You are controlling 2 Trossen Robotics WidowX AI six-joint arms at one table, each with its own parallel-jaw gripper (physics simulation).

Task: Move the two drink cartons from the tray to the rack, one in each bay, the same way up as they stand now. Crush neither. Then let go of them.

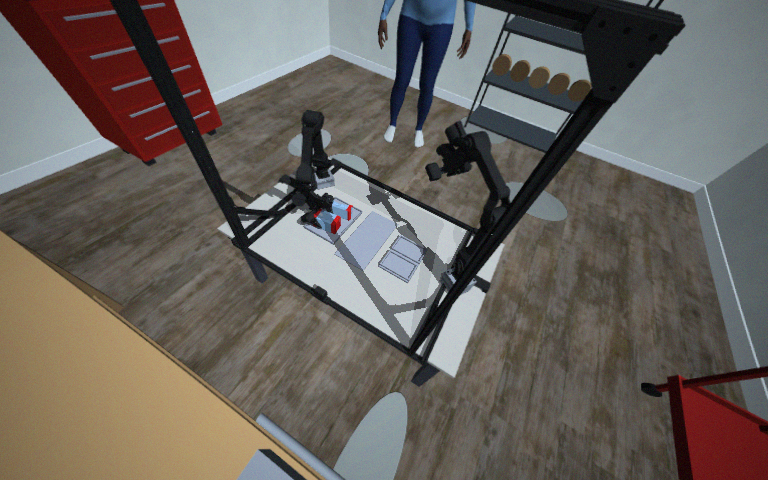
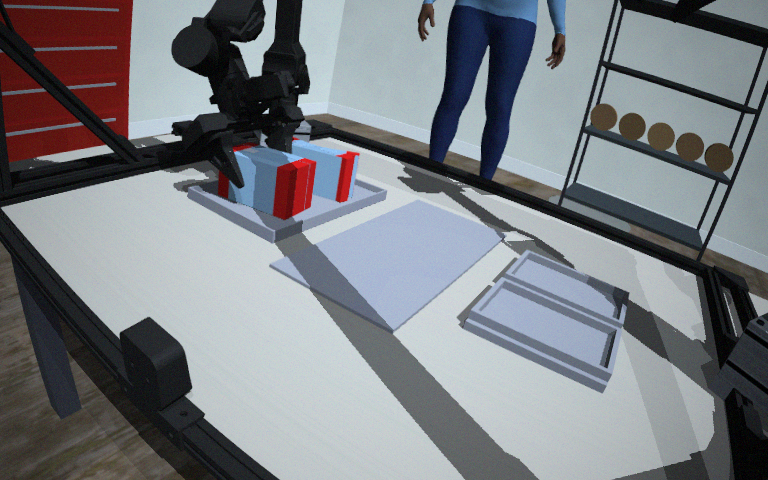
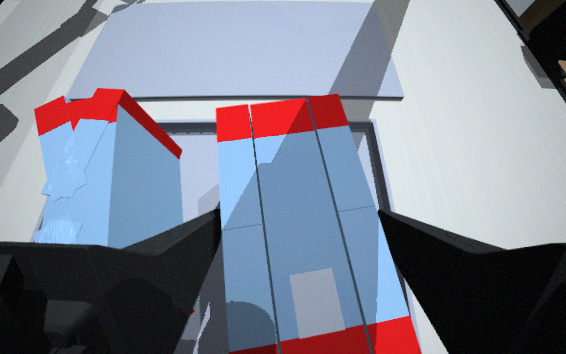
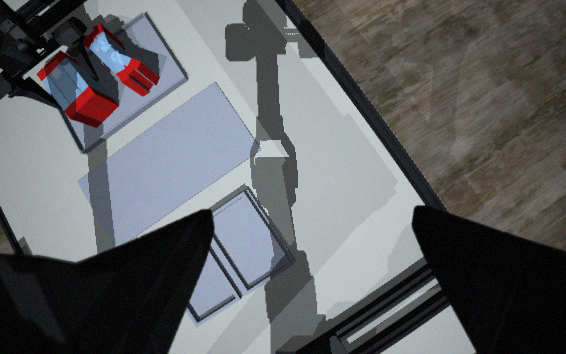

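Pixels of known places: left gripper, between the fingertips: (image 1: 327, 222) (image 2: 266, 181) (image 3: 300, 216) (image 4: 79, 94); right gripper, between the fingertips: (image 1: 438, 177) (image 2: 655, 11) (image 4: 312, 218); left arm's base, origin of its link: (image 1: 322, 174).
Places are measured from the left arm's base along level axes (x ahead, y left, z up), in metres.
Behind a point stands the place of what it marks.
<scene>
A blue carton with red ends (image 1: 327, 221) @(x 0.347, y -0.101, z 0.019 m) (image 2: 254, 178) @(x 0.341, y -0.116, z -0.007 m) (image 3: 300, 190) @(x 0.327, y -0.089, z 0.018 m) (image 4: 92, 105) @(x 0.356, y -0.049, z 0.002 m) lies lengthwise in the grey tray (image 2: 237, 220) @(x 0.380, y -0.142, z -0.049 m) (image 3: 382, 170) @(x 0.393, y -0.130, z -0.040 m) (image 4: 170, 75) @(x 0.288, y 0.075, z -0.050 m). A second such carton, with a creased, pinched-in face (image 1: 342, 210) @(x 0.298, y -0.005, z 0.009 m) (image 2: 322, 169) @(x 0.298, y -0.006, z -0.007 m) (image 3: 142, 185) @(x 0.290, y -0.013, z -0.003 m) (image 4: 111, 55) @(x 0.273, y -0.004, z 0.018 m), lies beside it in the tray. My left gripper (image 2: 260, 164) @(x 0.324, y -0.095, z -0.017 m) (image 3: 300, 216) @(x 0.324, y -0.095, z -0.017 m) (image 4: 79, 94) @(x 0.324, y -0.095, z -0.017 m) is open, with one finger on each side of the first carton; its inner finger is between the two cartons. The grey two-bay rack (image 1: 403, 257) @(x 0.642, y 0.164, z -0.036 m) (image 2: 538, 356) @(x 0.701, y 0.082, z -0.047 m) (image 4: 226, 265) @(x 0.650, y 0.182, z -0.046 m) has both bays empty. My right gripper (image 4: 312, 218) @(x 0.537, y 0.319, z 0.321 m) is open and empty, high above the table.
A flat grey plate (image 1: 368, 234) (image 2: 396, 254) (image 3: 225, 55) (image 4: 175, 155) lies between tray and rack. A black frame with posts stands around the table. A small black block (image 1: 320, 292) @(x 0.672, y -0.253, z -0.002 m) (image 2: 155, 362) @(x 0.686, y -0.248, z -0.004 m) sits on its front rail. A person (image 1: 424, 56) (image 2: 492, 67) stands behind the table.
</scene>
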